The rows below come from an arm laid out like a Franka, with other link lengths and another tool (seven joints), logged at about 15 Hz.
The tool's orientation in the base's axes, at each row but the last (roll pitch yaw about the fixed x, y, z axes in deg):
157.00, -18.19, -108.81
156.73, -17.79, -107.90
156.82, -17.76, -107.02
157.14, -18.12, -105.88
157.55, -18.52, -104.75
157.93, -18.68, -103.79
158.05, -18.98, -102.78
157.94, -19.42, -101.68
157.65, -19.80, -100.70
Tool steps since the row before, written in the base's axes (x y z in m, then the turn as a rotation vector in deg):
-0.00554, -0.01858, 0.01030, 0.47, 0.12, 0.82
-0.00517, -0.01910, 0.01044, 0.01, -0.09, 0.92
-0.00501, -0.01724, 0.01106, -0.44, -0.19, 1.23
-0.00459, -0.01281, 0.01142, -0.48, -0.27, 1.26
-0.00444, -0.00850, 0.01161, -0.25, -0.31, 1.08
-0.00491, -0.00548, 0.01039, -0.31, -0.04, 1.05
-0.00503, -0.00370, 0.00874, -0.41, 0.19, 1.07
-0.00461, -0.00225, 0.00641, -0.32, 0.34, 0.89
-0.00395, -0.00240, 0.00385, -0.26, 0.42, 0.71
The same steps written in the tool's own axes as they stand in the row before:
0.02162, 0.00077, -0.00373, 0.00, -0.04, -0.95
0.02201, 0.00067, -0.00396, 0.36, 0.30, -0.80
0.02047, 0.00176, -0.00475, 0.67, 0.76, -0.85
0.01646, 0.00341, -0.00576, 0.76, 0.78, -0.84
0.01255, 0.00504, -0.00662, 0.69, 0.50, -0.78
0.00948, 0.00613, -0.00589, 0.44, 0.63, -0.78
0.00731, 0.00631, -0.00471, 0.26, 0.80, -0.80
0.00509, 0.00564, -0.00311, 0.04, 0.70, -0.72
0.00421, 0.00416, -0.00108, -0.10, 0.61, -0.61

